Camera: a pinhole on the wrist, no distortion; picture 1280 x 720 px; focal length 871.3 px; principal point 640.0 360.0 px. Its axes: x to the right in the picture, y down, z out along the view. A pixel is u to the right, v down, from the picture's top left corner.
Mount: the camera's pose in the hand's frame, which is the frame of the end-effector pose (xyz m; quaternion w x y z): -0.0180 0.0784 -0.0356 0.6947 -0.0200 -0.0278 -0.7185
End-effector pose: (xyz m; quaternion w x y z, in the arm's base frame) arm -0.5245 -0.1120 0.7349 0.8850 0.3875 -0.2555 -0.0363
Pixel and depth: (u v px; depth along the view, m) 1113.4 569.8 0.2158
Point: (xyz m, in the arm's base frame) -0.5874 -0.2628 0.8358
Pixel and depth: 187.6 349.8 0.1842
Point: -0.6337 -0.0718 0.9389
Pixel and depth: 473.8 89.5 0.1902
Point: -0.6817 -0.1022 0.8791
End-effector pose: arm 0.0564 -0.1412 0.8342 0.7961 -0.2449 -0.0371 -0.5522
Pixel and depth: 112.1 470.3 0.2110
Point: 0.2926 -0.0196 0.9075
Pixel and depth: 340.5 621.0 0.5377
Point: 0.4794 0.0255 1.2093
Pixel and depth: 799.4 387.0 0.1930
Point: 0.1345 -0.0443 0.9495
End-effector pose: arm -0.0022 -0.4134 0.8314 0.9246 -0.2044 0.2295 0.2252
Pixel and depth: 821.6 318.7 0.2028
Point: 0.0038 -0.3009 0.9711
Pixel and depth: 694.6 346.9 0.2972
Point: 0.0234 -0.2304 1.0354
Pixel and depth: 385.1 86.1 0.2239
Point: -0.0939 -0.2227 0.9808
